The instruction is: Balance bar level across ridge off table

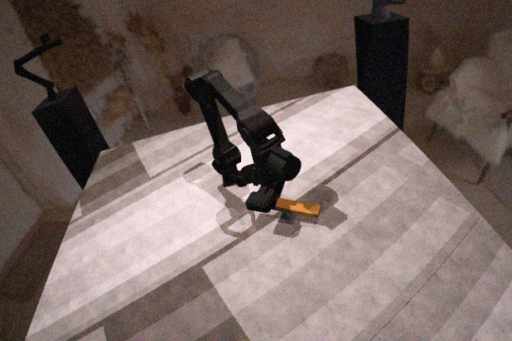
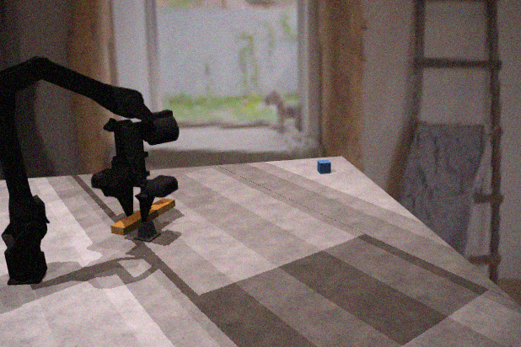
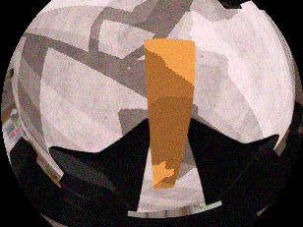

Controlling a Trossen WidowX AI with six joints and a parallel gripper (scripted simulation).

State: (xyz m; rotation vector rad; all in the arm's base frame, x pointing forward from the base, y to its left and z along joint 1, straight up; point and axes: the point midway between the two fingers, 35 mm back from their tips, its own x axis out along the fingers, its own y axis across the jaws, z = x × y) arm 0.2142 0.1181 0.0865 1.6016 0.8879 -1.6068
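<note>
Right now the bar is 20 mm to the left of my gripper tip and 20 mm ahead of it. The rest, counted from my gripper tip: blue cube (530 mm ahead, 380 mm to the left, 40 mm below).
</note>
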